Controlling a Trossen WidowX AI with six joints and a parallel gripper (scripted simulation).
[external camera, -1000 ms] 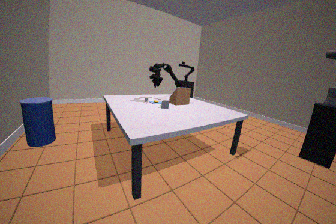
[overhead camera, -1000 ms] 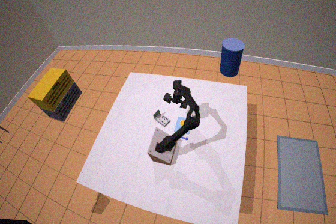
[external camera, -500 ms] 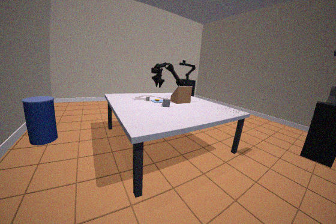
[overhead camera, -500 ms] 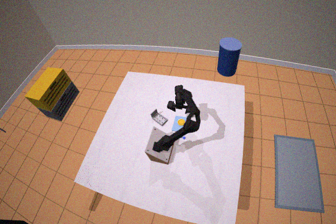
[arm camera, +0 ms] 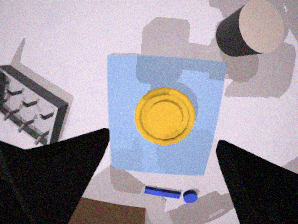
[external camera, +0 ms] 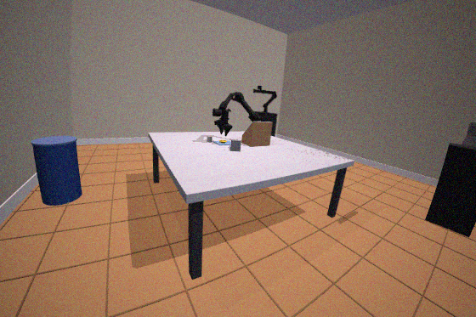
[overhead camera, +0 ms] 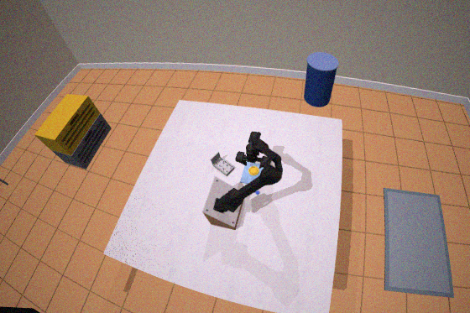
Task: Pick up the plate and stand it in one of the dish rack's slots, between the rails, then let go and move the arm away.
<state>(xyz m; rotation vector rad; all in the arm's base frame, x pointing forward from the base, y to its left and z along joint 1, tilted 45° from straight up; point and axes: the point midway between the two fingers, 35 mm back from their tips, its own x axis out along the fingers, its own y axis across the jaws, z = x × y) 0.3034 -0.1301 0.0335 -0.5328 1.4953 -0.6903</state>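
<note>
My gripper tip is 5 cm above the yellow plate. The rest, counted from my gripper tip: small cup 9 cm ahead, 8 cm to the right, 4 cm below; blue spoon 13 cm behind, 6 cm below, 3 cm to the right; light blue mat 7 cm below, 1 cm behind.
</note>
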